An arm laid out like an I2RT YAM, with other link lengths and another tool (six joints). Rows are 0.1 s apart.
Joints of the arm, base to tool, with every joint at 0 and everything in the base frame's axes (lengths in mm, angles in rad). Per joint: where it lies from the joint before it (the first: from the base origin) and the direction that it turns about. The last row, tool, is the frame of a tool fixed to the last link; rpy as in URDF.
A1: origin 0 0 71.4 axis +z
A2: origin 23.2 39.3 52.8 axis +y
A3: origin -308.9 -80.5 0 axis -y
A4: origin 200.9 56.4 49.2 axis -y
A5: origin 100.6 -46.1 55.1 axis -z
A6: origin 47 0 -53.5 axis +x
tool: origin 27 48 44 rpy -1.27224 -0.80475 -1.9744
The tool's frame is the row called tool.
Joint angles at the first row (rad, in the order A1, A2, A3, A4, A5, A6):
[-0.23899 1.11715 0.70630 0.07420 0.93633 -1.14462]
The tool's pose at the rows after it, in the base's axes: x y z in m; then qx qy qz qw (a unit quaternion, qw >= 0):
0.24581 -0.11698 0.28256 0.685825 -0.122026 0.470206 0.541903
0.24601 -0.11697 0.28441 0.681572 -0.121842 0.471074 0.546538
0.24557 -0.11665 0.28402 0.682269 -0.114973 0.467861 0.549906
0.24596 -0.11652 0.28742 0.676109 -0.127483 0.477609 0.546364
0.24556 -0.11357 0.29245 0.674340 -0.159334 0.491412 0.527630
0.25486 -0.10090 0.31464 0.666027 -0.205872 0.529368 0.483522
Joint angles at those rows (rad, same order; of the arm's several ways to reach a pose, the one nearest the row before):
[-0.23668 1.11716 0.70362 0.09480 0.94627 -1.15643]
[-0.23173 1.11487 0.70060 0.11156 0.95809 -1.16826]
[-0.22831 1.11410 0.69828 0.11884 0.96228 -1.18849]
[-0.22946 1.10836 0.69866 0.12188 0.96112 -1.16179]
[-0.22680 1.09653 0.72919 0.03604 0.95463 -1.05116]
[-0.18405 1.09693 0.82992 -0.11389 0.94016 -0.86346]

